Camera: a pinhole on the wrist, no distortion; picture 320 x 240 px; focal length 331.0 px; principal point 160.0 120.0 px. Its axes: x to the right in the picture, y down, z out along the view. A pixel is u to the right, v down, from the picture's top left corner.
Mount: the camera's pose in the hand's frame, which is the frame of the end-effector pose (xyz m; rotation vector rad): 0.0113 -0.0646 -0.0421 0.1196 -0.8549 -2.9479
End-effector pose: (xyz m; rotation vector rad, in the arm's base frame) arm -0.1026 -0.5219 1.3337 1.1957 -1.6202 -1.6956
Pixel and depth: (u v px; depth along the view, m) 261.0 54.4 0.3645
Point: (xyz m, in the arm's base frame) -0.2603 -0.3220 1.5200
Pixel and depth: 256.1 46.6 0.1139
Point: -0.1219 -0.4762 1.3520
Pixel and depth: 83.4 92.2 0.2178
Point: -0.2509 -0.4971 1.3792
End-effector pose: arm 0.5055 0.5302 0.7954 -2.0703 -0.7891 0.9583
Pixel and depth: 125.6 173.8 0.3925
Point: 0.2723 0.6029 0.5609
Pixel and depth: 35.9 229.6 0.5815
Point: 0.1691 0.8044 0.3807
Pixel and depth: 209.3 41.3 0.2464
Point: 0.3962 0.4742 0.6629
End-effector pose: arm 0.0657 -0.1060 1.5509 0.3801 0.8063 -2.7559
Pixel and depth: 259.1 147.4 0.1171
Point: 0.0828 -0.1225 1.6170
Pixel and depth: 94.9 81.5 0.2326
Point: 0.0348 -0.2600 1.6137
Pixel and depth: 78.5 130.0 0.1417
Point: 0.0235 -0.1646 1.6019
